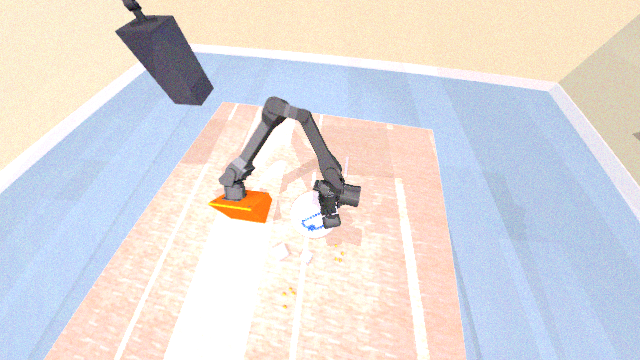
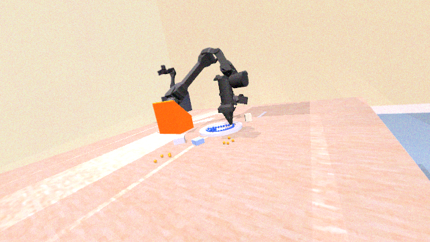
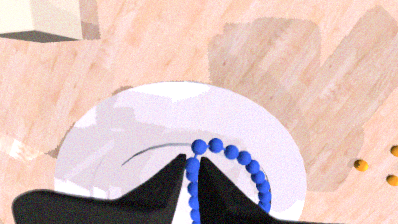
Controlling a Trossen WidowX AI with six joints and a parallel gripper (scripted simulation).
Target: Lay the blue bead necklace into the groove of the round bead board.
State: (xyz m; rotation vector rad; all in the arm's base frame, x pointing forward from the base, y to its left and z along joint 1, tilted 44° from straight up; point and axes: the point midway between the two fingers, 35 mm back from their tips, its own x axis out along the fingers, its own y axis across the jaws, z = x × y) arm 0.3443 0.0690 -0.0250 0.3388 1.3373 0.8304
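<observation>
Right now my gripper tip is 50 mm past the round white bead board, 20 mm to the left of it and 10 mm above it. The rest, counted from my gripper tip: white block 150 mm behind, 190 mm to the right, 10 mm below; light blue cube 50 mm behind, 190 mm to the right, 10 mm below; beige cube 40 mm ahead, 120 mm to the left.
</observation>
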